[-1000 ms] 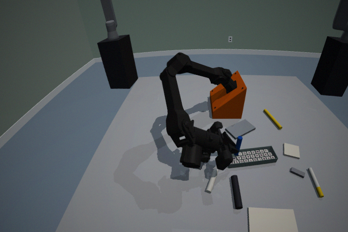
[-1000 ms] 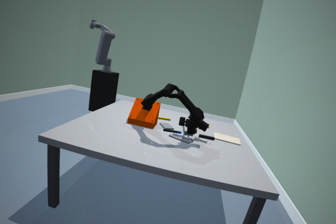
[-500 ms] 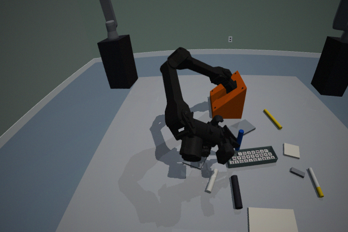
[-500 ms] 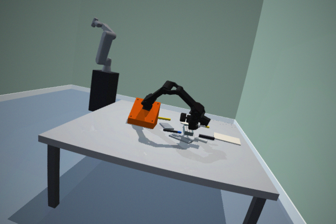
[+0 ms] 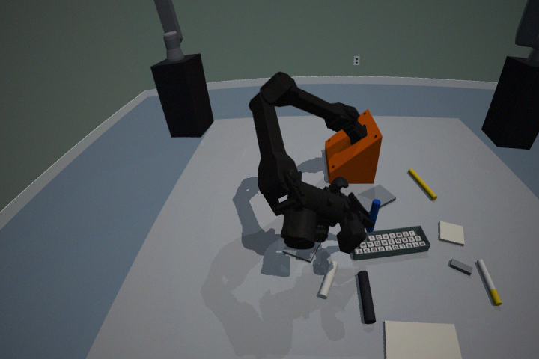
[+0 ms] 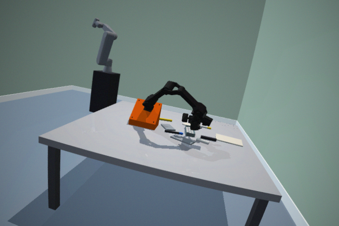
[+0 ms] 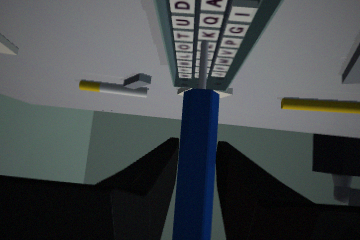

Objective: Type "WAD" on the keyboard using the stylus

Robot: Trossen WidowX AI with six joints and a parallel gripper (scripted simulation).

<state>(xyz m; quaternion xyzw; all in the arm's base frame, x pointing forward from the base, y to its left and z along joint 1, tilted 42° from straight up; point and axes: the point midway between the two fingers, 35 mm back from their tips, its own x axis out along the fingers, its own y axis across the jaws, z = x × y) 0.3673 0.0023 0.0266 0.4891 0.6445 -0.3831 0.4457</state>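
My gripper tip is now 9 cm above the D key, 2 cm to the right of it and 1 cm short of it. Round my gripper tip: grey stylus tip (5 cm below); white cylinder (10 cm ahead, 9 cm to the right, 9 cm below); blue stylus (1 cm below).
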